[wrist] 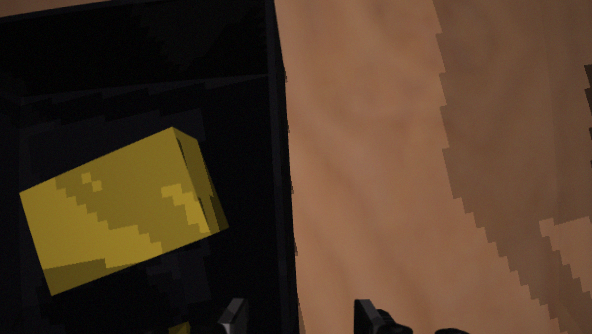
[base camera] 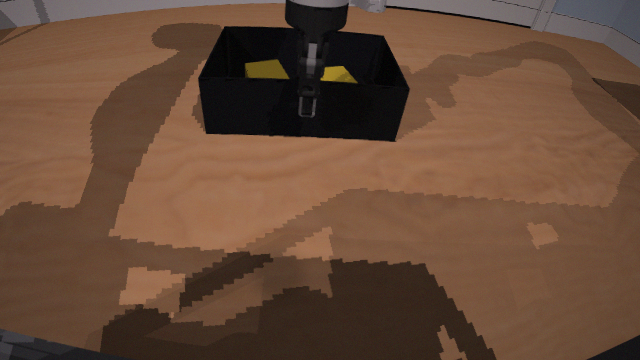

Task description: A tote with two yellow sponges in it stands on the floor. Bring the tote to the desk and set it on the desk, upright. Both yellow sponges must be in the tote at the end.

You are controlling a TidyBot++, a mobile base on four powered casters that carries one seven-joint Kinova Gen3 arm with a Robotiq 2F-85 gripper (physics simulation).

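Frame: origin at the arm's base, x ahead, y left, z up, level; millimetres.
Seen in the pictures: gripper, fingertip midpoint: point(wrist: 301, 319) point(base camera: 307, 104).
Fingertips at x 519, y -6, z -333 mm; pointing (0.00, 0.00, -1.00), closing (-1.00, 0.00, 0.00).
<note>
A point is followed by its place in that frame.
A black open tote point(base camera: 235, 107) {y 99, x 516, z -345 mm} point(wrist: 280, 150) {y -81, x 527, z -299 mm} stands upright on the wooden floor. Two yellow sponges lie in it. In the base view the left sponge point(base camera: 265, 70) {y 73, x 639, z -348 mm} and the right sponge point(base camera: 339, 75) {y -57, x 643, z -348 mm} show above the near wall. In the wrist view one sponge point(wrist: 120, 200) {y -61, x 617, z -348 mm} shows almost whole, and a corner of the other sponge point(wrist: 180, 328) {y 20, x 595, z -381 mm} shows at the bottom edge. My gripper point(base camera: 307, 107) {y -6, x 519, z -333 mm} point(wrist: 300, 316) {y -6, x 519, z -333 mm} is partly open and empty, at the middle of the tote's near long wall. Its fingers stand on either side of that wall's line in the wrist view. The desk does not show.
The wooden floor point(base camera: 350, 167) {y -74, x 462, z -396 mm} point(wrist: 370, 150) {y -94, x 474, z -396 mm} around the tote carries dark shadows of the robot and arm. A pale wall point(base camera: 125, 10) {y 593, x 1093, z -389 mm} runs along the back in the base view. A dark grey surface point(base camera: 30, 349) shows at the bottom left corner.
</note>
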